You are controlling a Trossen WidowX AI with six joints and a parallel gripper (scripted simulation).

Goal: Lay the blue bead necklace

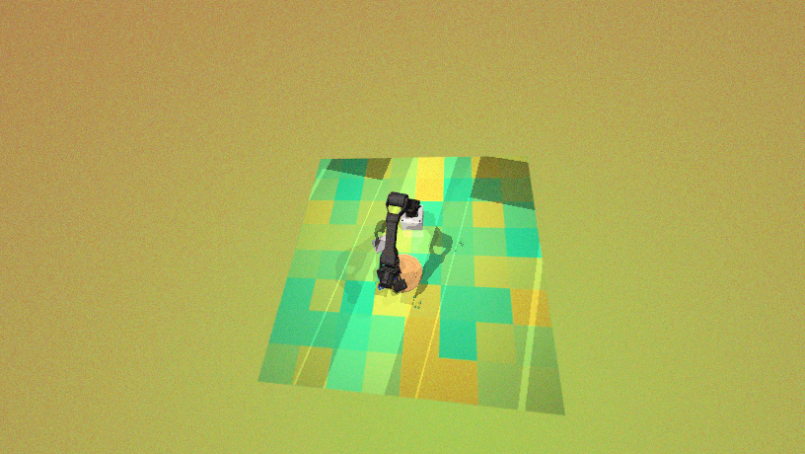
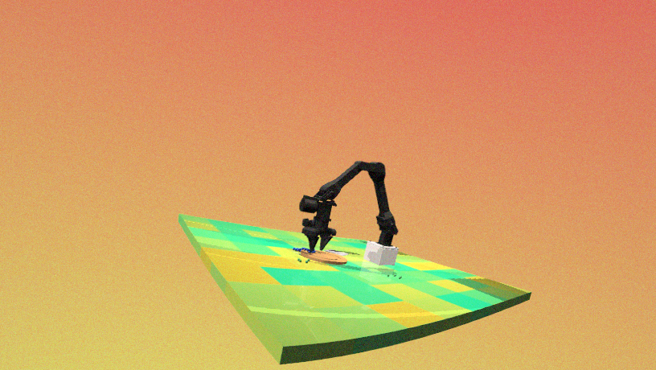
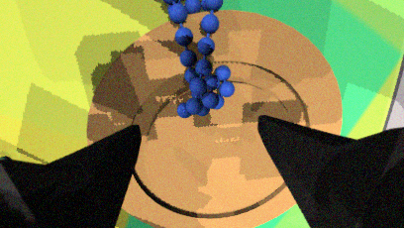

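My gripper tip is now 30 mm past the round bead board, 30 mm to the right of it and 10 mm above it. Also, from my gripper tip: flat grey piece (200 mm behind, 80 mm to the right, 20 mm below).
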